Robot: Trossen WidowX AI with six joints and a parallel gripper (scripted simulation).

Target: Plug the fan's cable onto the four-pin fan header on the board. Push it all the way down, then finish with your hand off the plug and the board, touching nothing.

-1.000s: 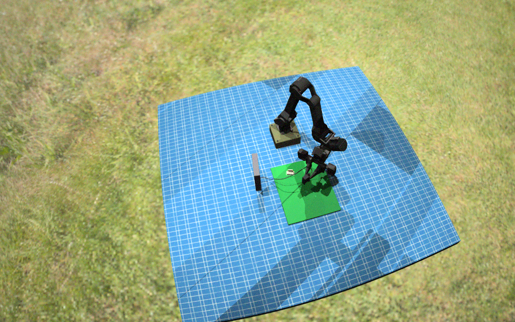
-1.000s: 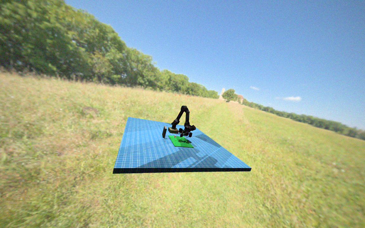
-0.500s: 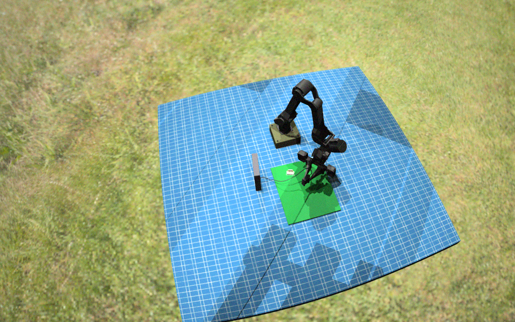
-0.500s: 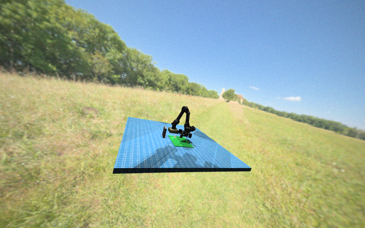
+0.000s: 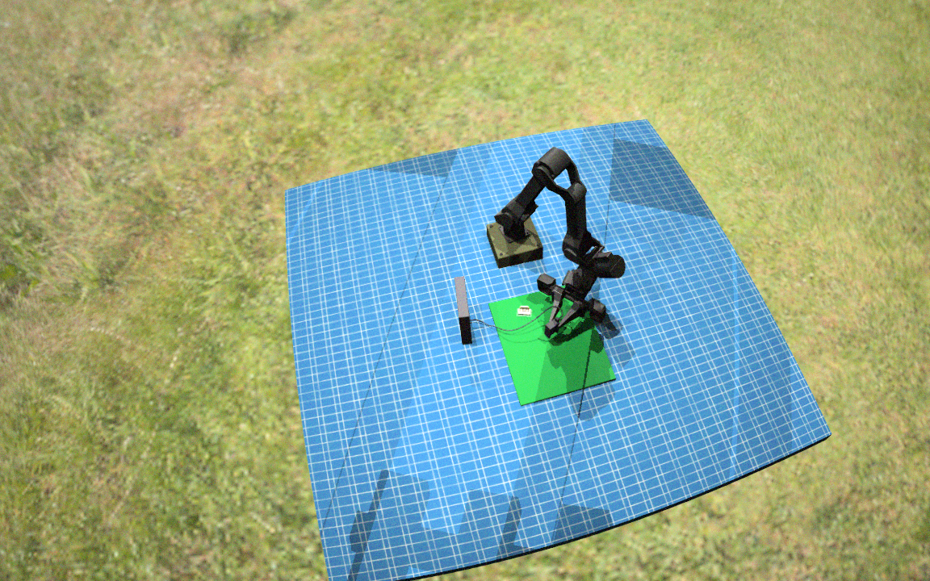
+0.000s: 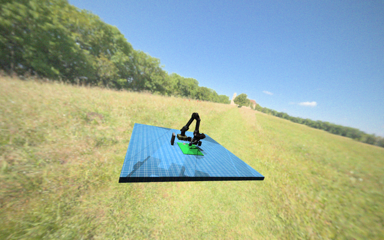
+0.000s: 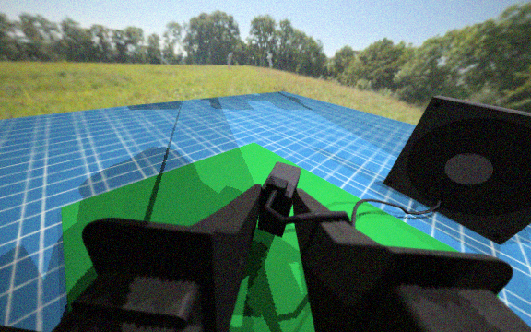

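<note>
Right now my gripper tip is 1 cm to the left of the green board and 8 cm above it. The rest, counted from my gripper tip: pale fan header: 10 cm behind, 3 cm to the right, 6 cm below; black fan: 14 cm behind, 17 cm to the right; black fan plug: 1 cm to the right, 1 cm below.
</note>
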